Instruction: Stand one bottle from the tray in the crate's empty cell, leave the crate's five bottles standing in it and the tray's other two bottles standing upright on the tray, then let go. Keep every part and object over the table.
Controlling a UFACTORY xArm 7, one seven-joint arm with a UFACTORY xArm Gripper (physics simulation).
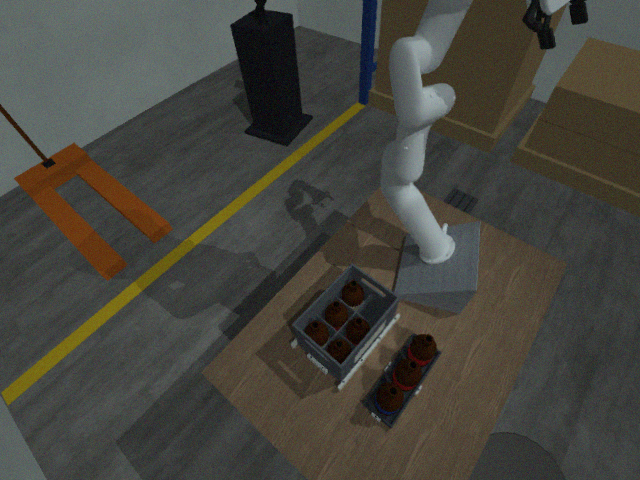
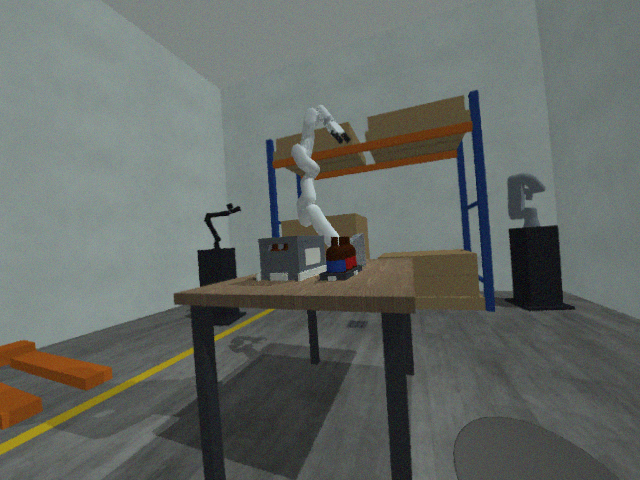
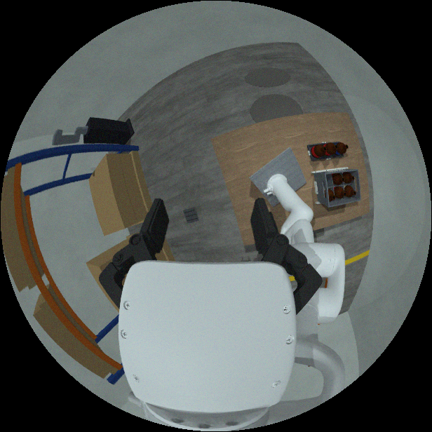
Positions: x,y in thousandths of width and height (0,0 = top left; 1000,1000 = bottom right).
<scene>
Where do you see a red-banded bottle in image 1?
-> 637,780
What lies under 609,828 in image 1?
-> A blue-banded bottle.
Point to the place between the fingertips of the gripper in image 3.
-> At 483,483
</scene>
